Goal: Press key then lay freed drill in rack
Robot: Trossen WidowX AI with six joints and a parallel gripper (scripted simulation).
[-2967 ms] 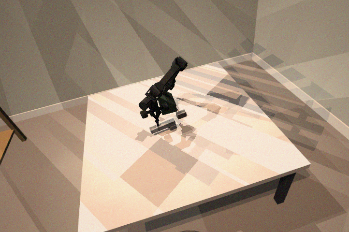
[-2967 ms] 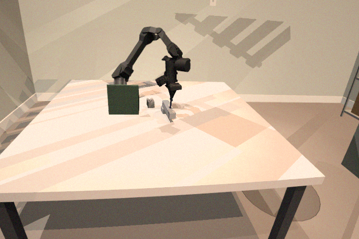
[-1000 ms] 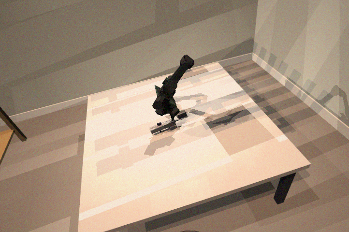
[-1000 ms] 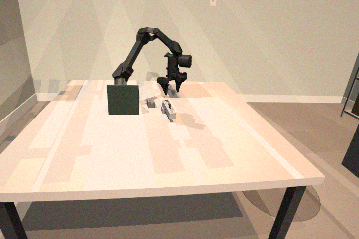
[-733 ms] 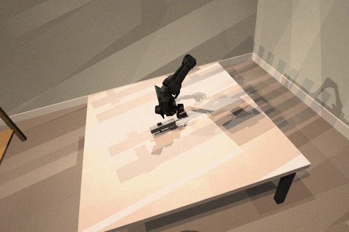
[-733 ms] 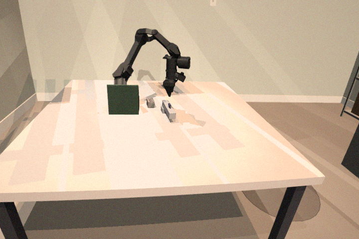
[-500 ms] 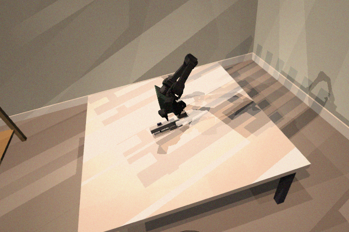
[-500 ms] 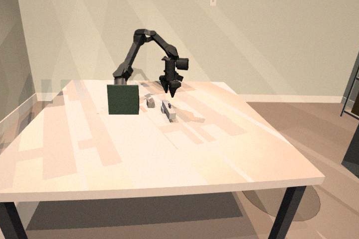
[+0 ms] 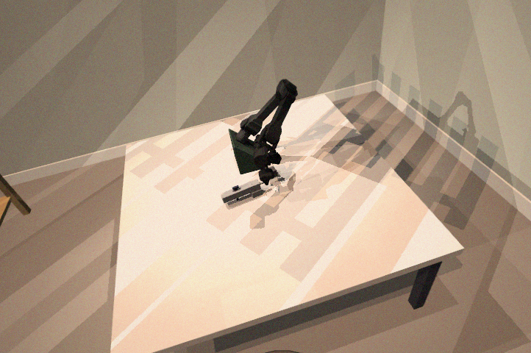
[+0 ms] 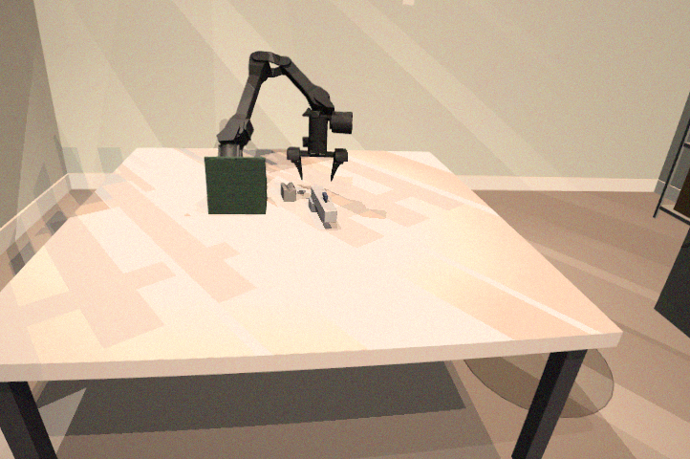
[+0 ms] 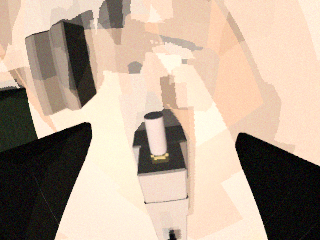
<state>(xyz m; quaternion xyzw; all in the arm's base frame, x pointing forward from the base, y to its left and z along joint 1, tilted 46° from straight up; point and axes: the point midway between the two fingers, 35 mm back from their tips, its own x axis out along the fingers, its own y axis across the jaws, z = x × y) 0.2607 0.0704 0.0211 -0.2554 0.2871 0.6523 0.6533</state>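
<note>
The drill lies 6 cm to the right of my gripper tip and 2 cm below it. From my gripper tip the other things lie so: grey holder block (1 cm ahead, 12 cm to the right, 3 cm below); then rack (9 cm behind, 3 cm to the left, 5 cm below); then key (2 cm ahead, 14 cm to the right, 2 cm below).
</note>
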